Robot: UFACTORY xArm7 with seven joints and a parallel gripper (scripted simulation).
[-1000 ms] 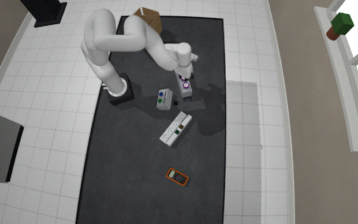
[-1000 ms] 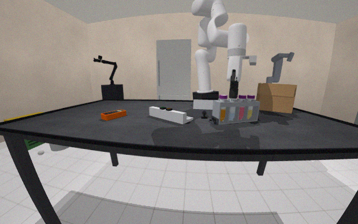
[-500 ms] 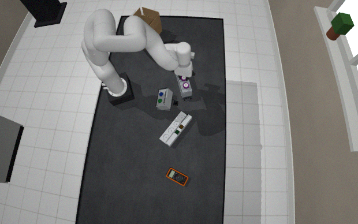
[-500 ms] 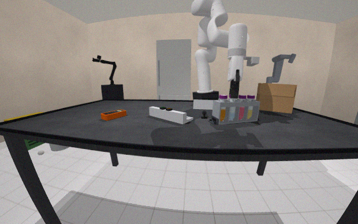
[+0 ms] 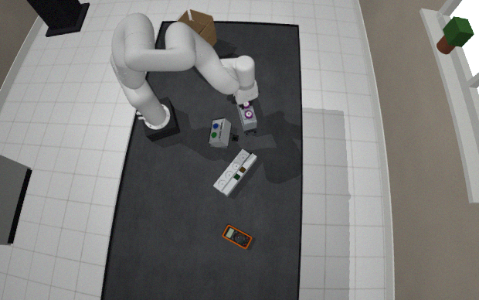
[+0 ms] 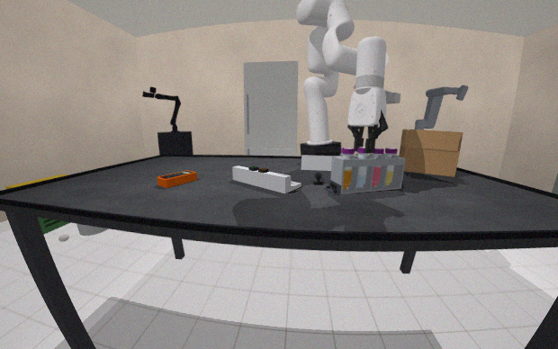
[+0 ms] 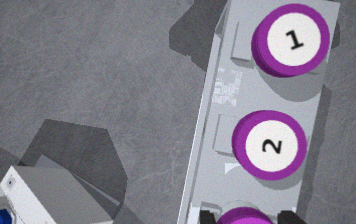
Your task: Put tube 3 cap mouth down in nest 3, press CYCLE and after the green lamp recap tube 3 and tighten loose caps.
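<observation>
The purple cap is 10 mm below my hand. Round my hand: blue cycle key 140 mm behind, 80 mm to the right, 60 mm below; then green ready key 150 mm behind, 120 mm to the right, 60 mm below; then key housing 130 mm behind, 100 mm to the right, 80 mm below.
</observation>
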